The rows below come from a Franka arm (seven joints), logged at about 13 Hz.
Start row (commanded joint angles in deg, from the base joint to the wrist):
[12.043 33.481 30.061 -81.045 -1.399 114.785 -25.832]
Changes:
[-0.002 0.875 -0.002 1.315 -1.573 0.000 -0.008]
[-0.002 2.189 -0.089 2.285 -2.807 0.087 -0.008]
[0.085 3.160 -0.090 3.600 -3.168 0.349 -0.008]
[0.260 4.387 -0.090 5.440 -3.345 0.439 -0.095]
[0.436 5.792 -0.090 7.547 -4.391 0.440 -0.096]
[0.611 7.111 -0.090 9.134 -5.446 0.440 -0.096]
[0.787 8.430 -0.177 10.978 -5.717 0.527 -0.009]
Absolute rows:
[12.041 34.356 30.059 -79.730 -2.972 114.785 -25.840]
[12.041 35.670 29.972 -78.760 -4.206 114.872 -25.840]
[12.128 36.641 29.971 -77.445 -4.567 115.134 -25.840]
[12.303 37.868 29.971 -75.605 -4.744 115.224 -25.927]
[12.479 39.273 29.971 -73.498 -5.790 115.225 -25.928]
[12.654 40.592 29.971 -71.911 -6.845 115.225 -25.928]
[12.830 41.911 29.884 -70.067 -7.116 115.312 -25.841]

